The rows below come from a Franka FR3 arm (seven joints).
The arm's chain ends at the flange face. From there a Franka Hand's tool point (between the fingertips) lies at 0.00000 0.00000 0.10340 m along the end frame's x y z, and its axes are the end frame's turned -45 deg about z.
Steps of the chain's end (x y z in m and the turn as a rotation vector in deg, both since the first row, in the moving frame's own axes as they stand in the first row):
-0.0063, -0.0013, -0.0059, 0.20, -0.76, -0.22
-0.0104, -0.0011, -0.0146, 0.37, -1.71, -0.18
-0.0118, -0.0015, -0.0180, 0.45, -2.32, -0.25
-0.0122, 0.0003, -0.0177, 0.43, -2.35, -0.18
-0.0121, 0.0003, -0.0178, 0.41, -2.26, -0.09
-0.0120, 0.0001, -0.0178, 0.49, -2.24, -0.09
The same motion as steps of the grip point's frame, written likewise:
-0.0043, -0.0066, -0.0059, 0.68, -0.40, -0.22
-0.0083, -0.0108, -0.0146, 1.47, -0.95, -0.18
-0.0097, -0.0129, -0.0181, 1.96, -1.32, -0.25
-0.0113, -0.0120, -0.0178, 1.97, -1.36, -0.18
-0.0111, -0.0117, -0.0179, 1.89, -1.31, -0.09
-0.0108, -0.0119, -0.0179, 1.93, -1.24, -0.09

